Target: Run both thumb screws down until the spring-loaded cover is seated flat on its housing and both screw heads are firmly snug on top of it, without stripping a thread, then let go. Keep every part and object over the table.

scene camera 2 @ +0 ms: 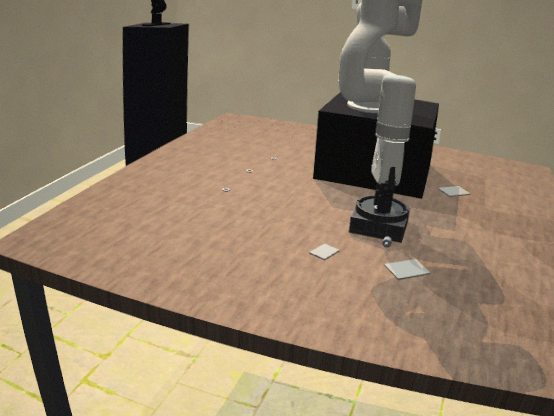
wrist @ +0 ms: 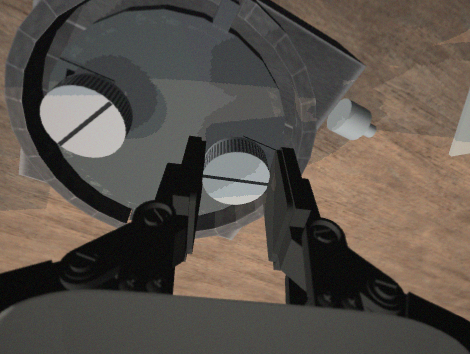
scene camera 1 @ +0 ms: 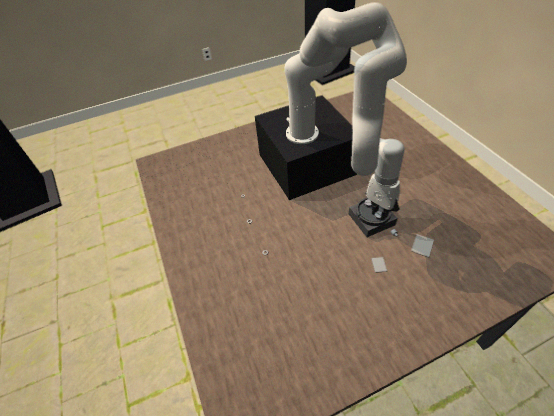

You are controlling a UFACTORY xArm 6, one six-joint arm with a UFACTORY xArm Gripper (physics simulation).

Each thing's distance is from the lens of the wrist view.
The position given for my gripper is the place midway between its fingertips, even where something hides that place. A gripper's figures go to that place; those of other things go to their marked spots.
my gripper (wrist: 236, 169): 0.13 m
screw (wrist: 348, 119): 0.18 m
round grey cover (wrist: 186, 75): 0.12 m
The marked spots on the round grey cover and the screw are 0.10 m apart.
